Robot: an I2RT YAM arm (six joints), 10 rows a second.
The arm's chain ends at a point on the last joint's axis. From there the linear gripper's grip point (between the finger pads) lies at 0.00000 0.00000 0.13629 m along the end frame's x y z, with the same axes.
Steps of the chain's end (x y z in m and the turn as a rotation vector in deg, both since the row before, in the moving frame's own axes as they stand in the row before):
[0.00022, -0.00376, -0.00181, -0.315, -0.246, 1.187]
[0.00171, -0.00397, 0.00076, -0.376, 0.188, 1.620]
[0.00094, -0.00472, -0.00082, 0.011, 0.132, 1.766]
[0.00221, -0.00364, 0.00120, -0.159, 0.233, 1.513]
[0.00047, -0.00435, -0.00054, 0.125, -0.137, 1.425]
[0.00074, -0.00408, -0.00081, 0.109, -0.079, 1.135]
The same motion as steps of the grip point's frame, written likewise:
[-0.00037, -0.00302, -0.00181, -0.315, -0.246, 1.187]
[0.00214, -0.00307, 0.00076, -0.376, 0.188, 1.620]
[0.00125, -0.00474, -0.00082, 0.011, 0.132, 1.766]
[0.00276, -0.00325, 0.00120, -0.159, 0.233, 1.513]
[0.00015, -0.00465, -0.00054, 0.125, -0.137, 1.425]
[0.00055, -0.00434, -0.00081, 0.109, -0.079, 1.135]

